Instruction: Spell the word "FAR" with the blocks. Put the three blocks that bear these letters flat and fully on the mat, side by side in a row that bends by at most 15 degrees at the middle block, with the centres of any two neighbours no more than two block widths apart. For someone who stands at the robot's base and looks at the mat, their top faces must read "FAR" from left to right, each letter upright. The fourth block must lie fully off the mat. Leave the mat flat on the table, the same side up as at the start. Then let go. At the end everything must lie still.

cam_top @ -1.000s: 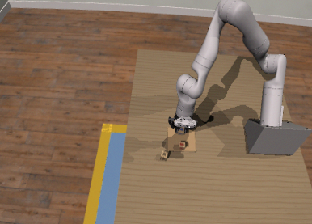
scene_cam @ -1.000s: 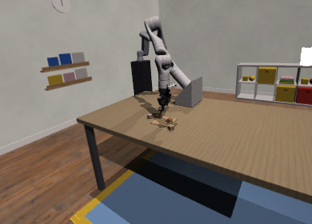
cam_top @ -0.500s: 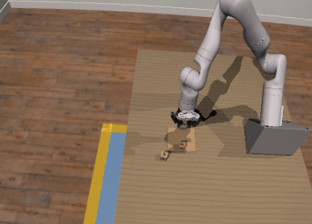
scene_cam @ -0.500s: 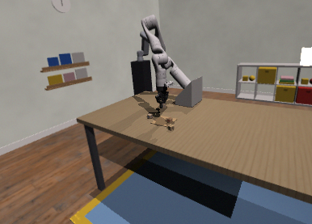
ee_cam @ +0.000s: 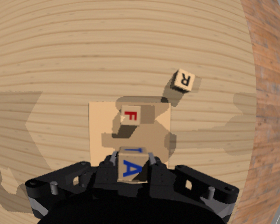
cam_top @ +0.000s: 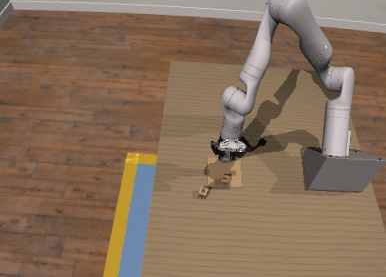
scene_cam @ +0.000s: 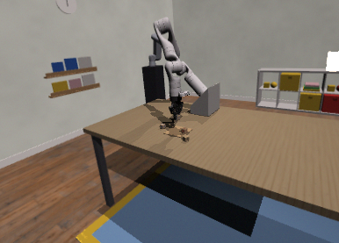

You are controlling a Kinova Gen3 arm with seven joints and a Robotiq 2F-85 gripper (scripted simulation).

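My hand is 11 cm above the tan mat and 1 cm past it. The rest, counted from my hand: R block 10 cm to the left, 9 cm below, 9 cm ahead.
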